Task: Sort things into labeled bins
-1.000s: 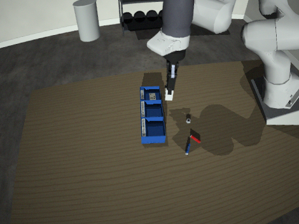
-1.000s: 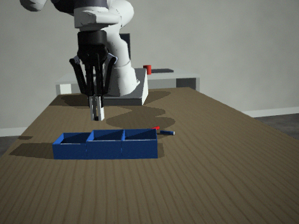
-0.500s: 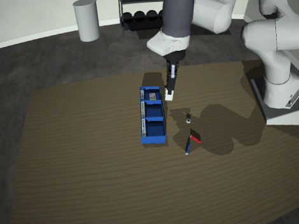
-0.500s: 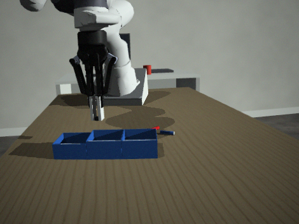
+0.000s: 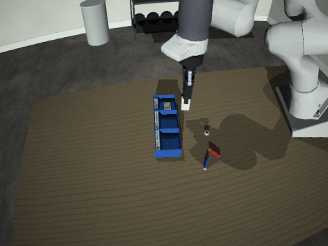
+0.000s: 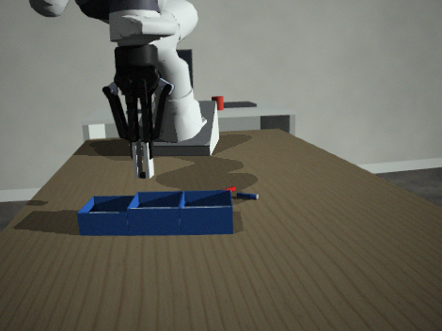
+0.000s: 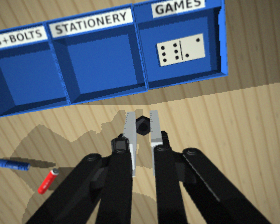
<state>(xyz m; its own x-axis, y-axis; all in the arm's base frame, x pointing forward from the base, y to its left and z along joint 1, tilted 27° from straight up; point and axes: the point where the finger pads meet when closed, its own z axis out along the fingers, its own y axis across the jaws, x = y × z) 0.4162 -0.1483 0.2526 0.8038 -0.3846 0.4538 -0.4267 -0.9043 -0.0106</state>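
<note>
Right now the dark nut is 30 mm below my hand. Round my hand: red marker 180 mm to the left, 100 mm below, 30 mm behind; white domino 90 mm below, 70 mm to the right, 30 mm ahead; white nut 100 mm below, 90 mm to the left, 50 mm behind.
</note>
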